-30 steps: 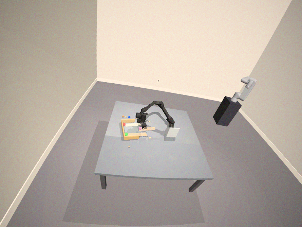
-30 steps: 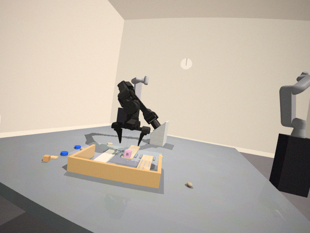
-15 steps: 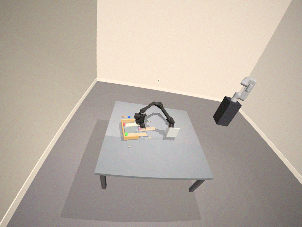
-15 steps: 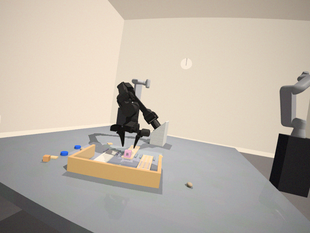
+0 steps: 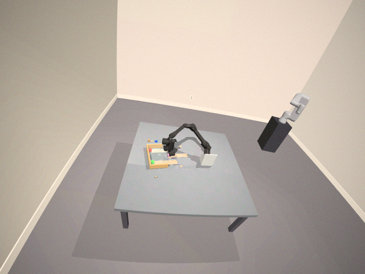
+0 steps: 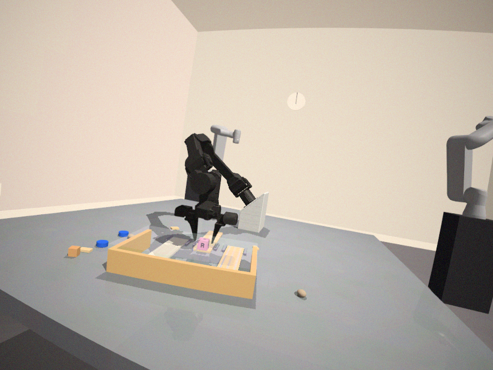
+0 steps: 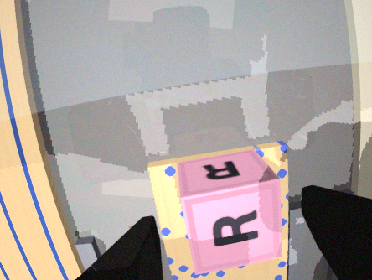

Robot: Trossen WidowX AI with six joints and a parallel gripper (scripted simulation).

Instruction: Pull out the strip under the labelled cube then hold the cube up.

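My gripper tip is 10 cm past the dotted strip, 4 cm to the left of it and 2 cm above it. From my gripper tip the other things lie so: small orange block: 28 cm ahead, 19 cm to the right, 2 cm below.
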